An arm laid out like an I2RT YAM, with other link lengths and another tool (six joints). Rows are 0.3 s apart.
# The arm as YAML. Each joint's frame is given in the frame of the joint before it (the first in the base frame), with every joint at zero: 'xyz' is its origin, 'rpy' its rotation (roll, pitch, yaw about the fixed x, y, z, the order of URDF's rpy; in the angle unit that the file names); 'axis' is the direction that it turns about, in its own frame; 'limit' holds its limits. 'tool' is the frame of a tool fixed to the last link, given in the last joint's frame.
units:
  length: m
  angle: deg
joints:
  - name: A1
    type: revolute
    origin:
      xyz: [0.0, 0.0, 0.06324]
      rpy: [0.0, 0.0, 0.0]
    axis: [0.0, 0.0, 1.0]
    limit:
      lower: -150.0
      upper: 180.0
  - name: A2
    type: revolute
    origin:
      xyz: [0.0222, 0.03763, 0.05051]
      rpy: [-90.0, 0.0, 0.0]
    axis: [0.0, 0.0, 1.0]
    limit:
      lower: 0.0
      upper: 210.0
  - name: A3
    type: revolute
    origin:
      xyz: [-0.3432, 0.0, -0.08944]
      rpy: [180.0, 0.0, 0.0]
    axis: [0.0, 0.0, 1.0]
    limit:
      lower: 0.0
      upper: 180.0
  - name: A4
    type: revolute
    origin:
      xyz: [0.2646, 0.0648, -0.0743]
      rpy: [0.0, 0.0, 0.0]
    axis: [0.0, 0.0, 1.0]
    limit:
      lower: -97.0
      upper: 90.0
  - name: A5
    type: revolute
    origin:
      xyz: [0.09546, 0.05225, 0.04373]
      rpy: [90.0, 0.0, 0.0]
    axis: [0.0, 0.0, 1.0]
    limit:
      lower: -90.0
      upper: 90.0
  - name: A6
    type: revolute
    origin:
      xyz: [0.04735, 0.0, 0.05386]
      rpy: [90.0, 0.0, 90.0]
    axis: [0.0, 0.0, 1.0]
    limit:
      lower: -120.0
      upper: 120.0
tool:
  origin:
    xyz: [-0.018, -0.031, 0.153]
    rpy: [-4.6, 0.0, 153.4]
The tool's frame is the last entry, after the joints.
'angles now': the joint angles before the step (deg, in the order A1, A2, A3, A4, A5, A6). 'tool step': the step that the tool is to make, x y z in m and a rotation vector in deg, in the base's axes. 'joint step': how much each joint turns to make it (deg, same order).
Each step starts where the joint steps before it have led.
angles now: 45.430, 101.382, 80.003, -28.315, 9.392, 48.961
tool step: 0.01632, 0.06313, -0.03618, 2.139, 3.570, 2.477
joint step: 2.030, 10.478, 7.962, 1.302, -3.411, 2.270
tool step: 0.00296, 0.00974, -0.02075, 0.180, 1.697, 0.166
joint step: 0.089, 2.693, 0.575, 1.028, -1.122, 0.799
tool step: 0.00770, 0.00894, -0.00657, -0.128, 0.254, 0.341
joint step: -0.088, 2.318, 2.413, -0.338, -0.343, -0.278
